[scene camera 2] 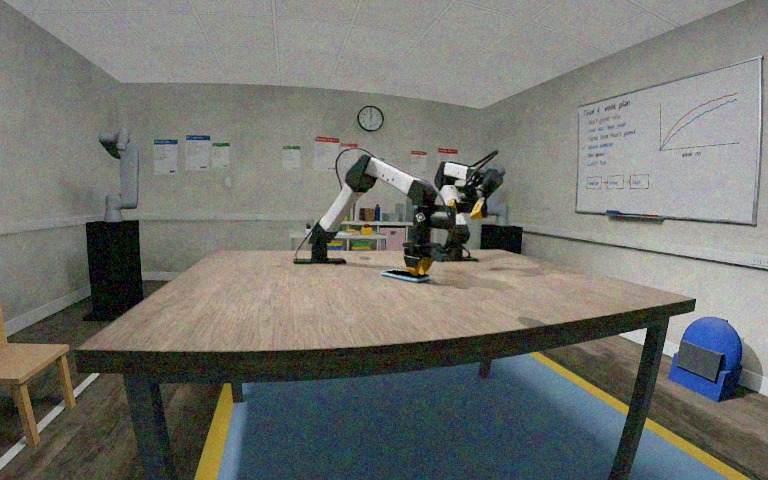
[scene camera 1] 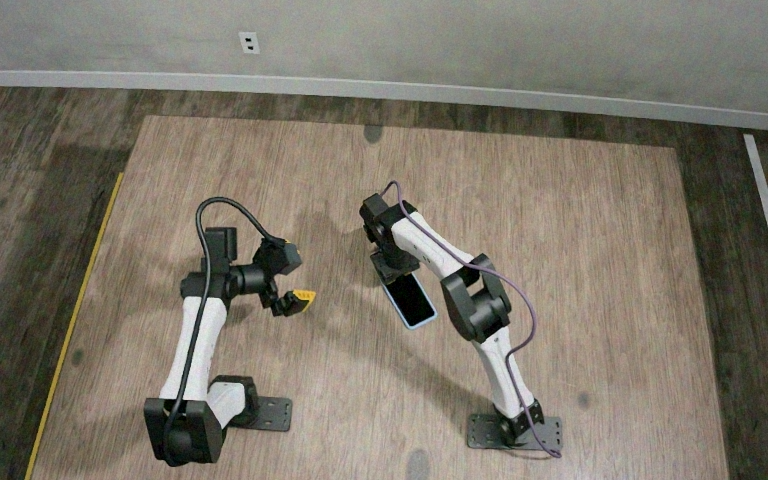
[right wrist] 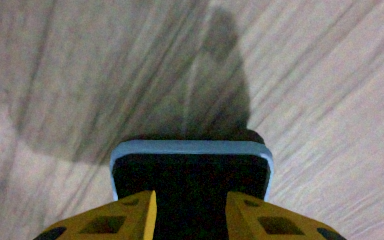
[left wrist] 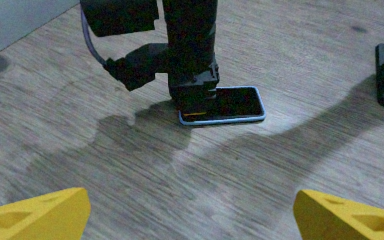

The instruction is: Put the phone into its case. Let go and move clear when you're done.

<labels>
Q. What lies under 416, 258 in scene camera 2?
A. My right gripper.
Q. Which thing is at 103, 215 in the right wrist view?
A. My right gripper.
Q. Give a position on a black phone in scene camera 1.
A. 405, 291
</labels>
